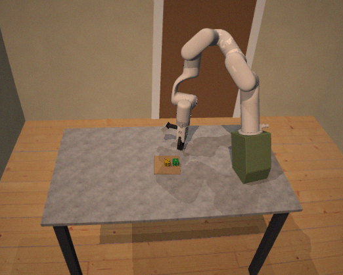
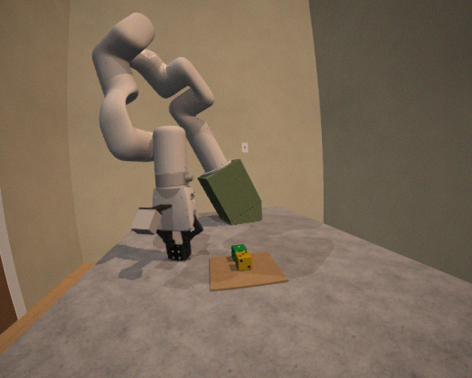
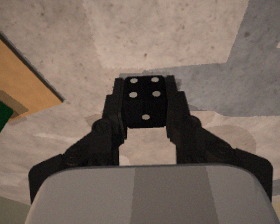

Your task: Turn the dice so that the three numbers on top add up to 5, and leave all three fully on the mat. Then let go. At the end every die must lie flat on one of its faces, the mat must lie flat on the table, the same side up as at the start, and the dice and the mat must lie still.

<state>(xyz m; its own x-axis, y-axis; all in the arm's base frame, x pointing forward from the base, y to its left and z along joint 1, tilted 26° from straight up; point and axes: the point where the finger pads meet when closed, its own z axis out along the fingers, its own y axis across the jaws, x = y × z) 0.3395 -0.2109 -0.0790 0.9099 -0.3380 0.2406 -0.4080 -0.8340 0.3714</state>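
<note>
Right now my hand is 10 cm short of the yellow die and 13 cm to the right of it. Also, from my hand: tan mat 10 cm ahead, 13 cm to the left, 2 cm below; green die 5 cm ahead, 14 cm to the left; black die 1 cm below.
</note>
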